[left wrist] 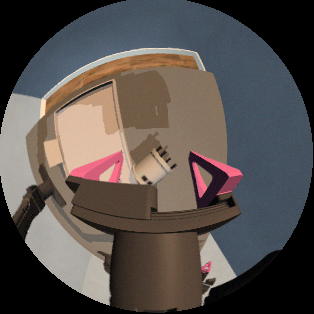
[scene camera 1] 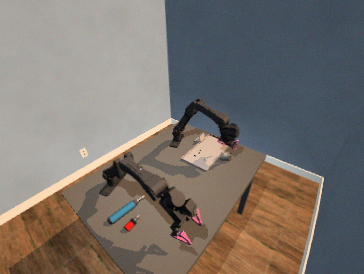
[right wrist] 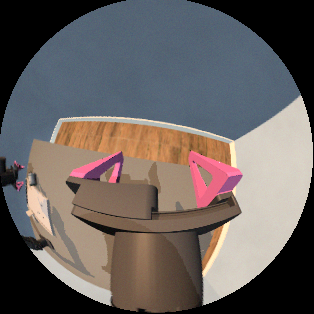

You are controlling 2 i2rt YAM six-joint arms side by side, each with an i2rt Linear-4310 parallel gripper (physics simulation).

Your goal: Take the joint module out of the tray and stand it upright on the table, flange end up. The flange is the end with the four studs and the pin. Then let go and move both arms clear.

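Pixels of known places: left gripper, fingertip midpoint: (left wrist: 155,154) (scene camera 1: 229,147); right gripper, fingertip midpoint: (left wrist: 209,262) (scene camera 1: 196,234) (right wrist: 155,154); left arm's base, link origin: (left wrist: 50,185) (scene camera 1: 177,140); right arm's base, link origin: (left wrist: 109,256) (scene camera 1: 113,183).
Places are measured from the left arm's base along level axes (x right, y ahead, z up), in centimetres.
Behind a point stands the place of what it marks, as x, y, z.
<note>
The joint module (scene camera 1: 226,156) @(16.0, 43.8, 4.8) (left wrist: 152,169) @(13.3, 42.8, 5.9) (right wrist: 32,179) @(16.8, 42.2, 3.7), a short pale cylinder, appears tipped on its side by the long edge of the tray (scene camera 1: 212,149) @(4.7, 31.8, 0.4) (left wrist: 85,125) @(-3.4, 33.5, 0.4) (right wrist: 39,205) @(15.4, 27.4, 0.3). Its dark studs point away from the tray, to the upper right in the left wrist view. Whether it touches the tray's rim is unclear. My left gripper (scene camera 1: 228,144) @(10.4, 44.8, 9.4) (left wrist: 155,154) @(10.4, 44.8, 9.4) (right wrist: 22,174) is open and empty, above the module, which shows between and below its fingers. My right gripper (scene camera 1: 196,234) @(84.6, 37.8, 16.3) (right wrist: 155,154) @(84.6, 37.8, 16.3) is open and empty over the table near its front edge, far from the module.
Several small dark parts (scene camera 1: 199,151) @(12.0, 22.7, 1.0) lie in the tray. A small pale block (scene camera 1: 200,138) @(-1.6, 20.3, 4.9) (left wrist: 52,152) @(-4.1, 21.2, 4.5) stands at the tray's far side. A blue-handled tool (scene camera 1: 122,212) @(78.2, -4.7, 3.5) and a red-handled tool (scene camera 1: 131,225) @(83.1, 3.6, 2.7) lie on the table (scene camera 1: 170,172) @(38.3, 8.2, 0.0) beside the right arm.
</note>
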